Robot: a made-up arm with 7 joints. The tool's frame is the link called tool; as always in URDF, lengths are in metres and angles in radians.
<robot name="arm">
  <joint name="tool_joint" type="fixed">
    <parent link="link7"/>
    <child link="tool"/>
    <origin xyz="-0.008 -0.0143 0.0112" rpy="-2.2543 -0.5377 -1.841"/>
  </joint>
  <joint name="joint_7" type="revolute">
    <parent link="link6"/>
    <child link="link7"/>
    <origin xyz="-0.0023 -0.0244 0.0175" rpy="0 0 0"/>
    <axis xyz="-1 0 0"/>
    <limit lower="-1.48" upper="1.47" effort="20" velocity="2.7"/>
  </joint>
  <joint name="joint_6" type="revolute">
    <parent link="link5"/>
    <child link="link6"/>
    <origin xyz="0.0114 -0.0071 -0.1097" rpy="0 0 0"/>
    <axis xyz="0 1 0"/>
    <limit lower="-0.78" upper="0.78" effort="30" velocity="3"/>
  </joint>
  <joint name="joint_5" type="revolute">
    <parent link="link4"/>
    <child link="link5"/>
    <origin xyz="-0.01 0.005 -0.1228" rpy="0 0 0"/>
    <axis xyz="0 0 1"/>
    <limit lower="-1.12" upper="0.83" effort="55" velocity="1.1"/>
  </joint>
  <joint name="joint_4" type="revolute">
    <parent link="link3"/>
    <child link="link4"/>
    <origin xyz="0.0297 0.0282 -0.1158" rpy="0 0 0"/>
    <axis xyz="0 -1 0"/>
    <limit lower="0.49" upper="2.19" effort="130" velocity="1.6"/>
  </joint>
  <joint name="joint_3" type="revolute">
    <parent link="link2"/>
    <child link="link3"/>
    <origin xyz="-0.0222 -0.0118 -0.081" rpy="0 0 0"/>
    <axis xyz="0 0 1"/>
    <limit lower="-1.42" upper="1.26" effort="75" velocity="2.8"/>
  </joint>
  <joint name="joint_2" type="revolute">
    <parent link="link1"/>
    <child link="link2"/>
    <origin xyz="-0.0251 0.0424 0.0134" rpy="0 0 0"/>
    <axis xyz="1 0 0"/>
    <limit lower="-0.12" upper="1.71" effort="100" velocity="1.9"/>
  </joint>
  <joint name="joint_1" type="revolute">
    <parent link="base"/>
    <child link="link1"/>
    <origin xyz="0.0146 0.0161 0.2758" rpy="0 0 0"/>
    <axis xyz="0 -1 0"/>
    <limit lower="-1.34" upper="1.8" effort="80" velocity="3"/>
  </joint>
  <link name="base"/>
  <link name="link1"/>
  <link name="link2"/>
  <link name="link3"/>
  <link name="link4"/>
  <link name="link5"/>
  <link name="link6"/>
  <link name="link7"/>
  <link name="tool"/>
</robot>
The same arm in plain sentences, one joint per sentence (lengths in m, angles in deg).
The arm has seven revolute joints in a row. What follows holds with every joint at zero, and every direction is one of the base frame's.
The first joint sits 0.0146 m along +x and 0.0161 m along +y and 0.2758 m along +z from the base frame's origin and rotates about -y, from -76.78 to 103.13 deg.
The second joint sits 0.0251 m along -x and 0.0424 m along +y and 0.0134 m along +z from the first joint and rotates about +x, from -6.88 to 97.98 deg.
The third joint sits 0.0222 m along -x and 0.0118 m along -y and 0.081 m along -z from the second joint and rotates about +z, from -81.36 to 72.19 deg.
The fourth joint sits 0.0297 m along +x and 0.0282 m along +y and 0.1158 m along -z from the third joint and rotates about -y, from 28.07 to 125.48 deg.
The fifth joint sits 0.01 m along -x and 0.005 m along +y and 0.1228 m along -z from the fourth joint and rotates about +z, from -64.17 to 47.56 deg.
The sixth joint sits 0.0114 m along +x and 0.0071 m along -y and 0.1097 m along -z from the fifth joint and rotates about +y, from -44.69 to 44.69 deg.
The seventh joint sits 0.0023 m along -x and 0.0244 m along -y and 0.0175 m along +z from the sixth joint and rotates about -x, from -84.8 to 84.22 deg.
The tool frame, which is the frame that the pose is given for, sits 0.008 m along -x and 0.0143 m along -y and 0.0112 m along +z from the seventh joint; its axes are the base frame's turned by roll -129.16, pitch -30.81 and yaw -105.48 deg (as in URDF: about the fixed x, then y, then z).

